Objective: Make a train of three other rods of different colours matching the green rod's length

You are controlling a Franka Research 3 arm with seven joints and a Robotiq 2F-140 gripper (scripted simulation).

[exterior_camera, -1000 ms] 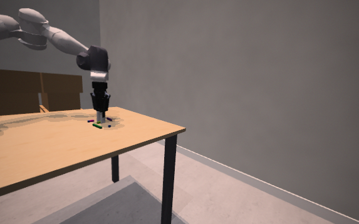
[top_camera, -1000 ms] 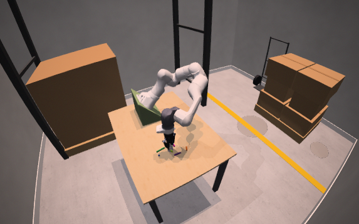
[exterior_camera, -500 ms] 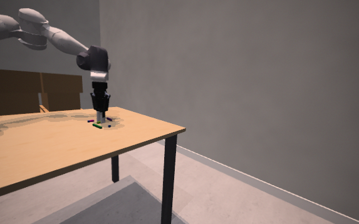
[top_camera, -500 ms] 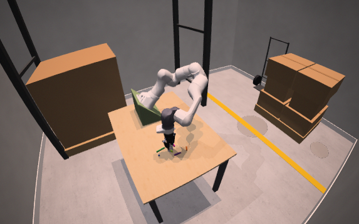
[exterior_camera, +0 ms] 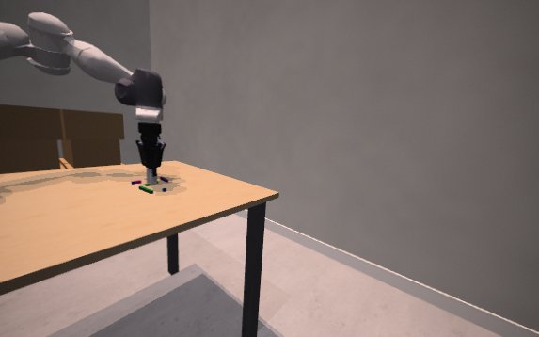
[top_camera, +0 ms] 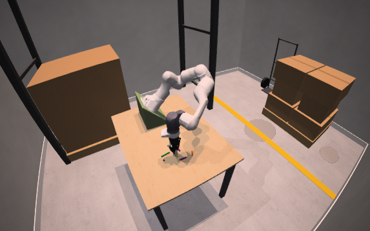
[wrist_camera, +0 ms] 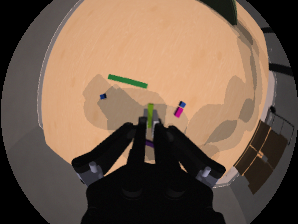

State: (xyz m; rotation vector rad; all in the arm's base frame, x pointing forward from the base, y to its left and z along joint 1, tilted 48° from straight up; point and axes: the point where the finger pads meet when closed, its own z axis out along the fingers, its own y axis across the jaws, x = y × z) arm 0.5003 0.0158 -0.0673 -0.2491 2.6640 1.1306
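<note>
My hand is 30 mm above the lime rod. Also, from my hand: purple rod (60 mm ahead, 30 mm to the left, 30 mm below); then magenta rod (30 mm behind, 50 mm to the left, 30 mm below); then green rod (50 mm behind, 60 mm to the right, 30 mm below).
</note>
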